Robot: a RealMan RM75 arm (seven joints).
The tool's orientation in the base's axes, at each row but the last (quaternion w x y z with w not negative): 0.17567 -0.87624 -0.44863 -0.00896; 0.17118 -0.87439 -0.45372 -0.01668; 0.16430 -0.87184 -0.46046 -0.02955; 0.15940 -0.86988 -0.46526 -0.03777; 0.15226 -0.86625 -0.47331 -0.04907; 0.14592 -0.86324 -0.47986 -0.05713; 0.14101 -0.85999 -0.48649 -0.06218; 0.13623 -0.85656 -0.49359 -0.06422; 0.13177 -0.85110 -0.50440 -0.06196; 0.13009 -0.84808 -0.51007 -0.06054; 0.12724 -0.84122 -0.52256 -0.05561
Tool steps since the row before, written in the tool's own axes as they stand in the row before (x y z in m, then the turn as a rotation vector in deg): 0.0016 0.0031 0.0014 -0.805 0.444 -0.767; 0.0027 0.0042 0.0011 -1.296 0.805 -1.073; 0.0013 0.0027 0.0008 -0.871 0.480 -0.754; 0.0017 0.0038 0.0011 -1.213 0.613 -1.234; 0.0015 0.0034 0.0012 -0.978 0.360 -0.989; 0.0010 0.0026 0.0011 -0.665 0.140 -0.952; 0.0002 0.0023 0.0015 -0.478 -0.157 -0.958; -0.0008 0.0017 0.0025 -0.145 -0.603 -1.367; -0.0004 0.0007 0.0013 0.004 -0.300 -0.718; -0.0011 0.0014 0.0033 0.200 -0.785 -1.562; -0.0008 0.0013 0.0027 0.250 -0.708 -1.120
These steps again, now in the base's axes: 0.0032 0.0000 -0.0020 -0.022 -1.111 0.447; 0.0048 0.0002 -0.0017 0.017 -1.785 0.542; 0.0029 -0.0001 -0.0012 -0.035 -1.178 0.411; 0.0040 -0.0003 -0.0016 -0.079 -1.669 0.760; 0.0036 -0.0001 -0.0015 -0.176 -1.276 0.636; 0.0027 -0.0001 -0.0013 -0.197 -0.901 0.719; 0.0020 -0.0005 -0.0018 -0.353 -0.605 0.824; 0.0010 -0.0007 -0.0029 -0.560 -0.239 1.372; 0.0004 -0.0003 -0.0015 -0.241 -0.066 0.737; 0.0006 -0.0006 -0.0036 -0.550 0.079 1.669; 0.0007 -0.0005 -0.0030 -0.476 0.210 1.244
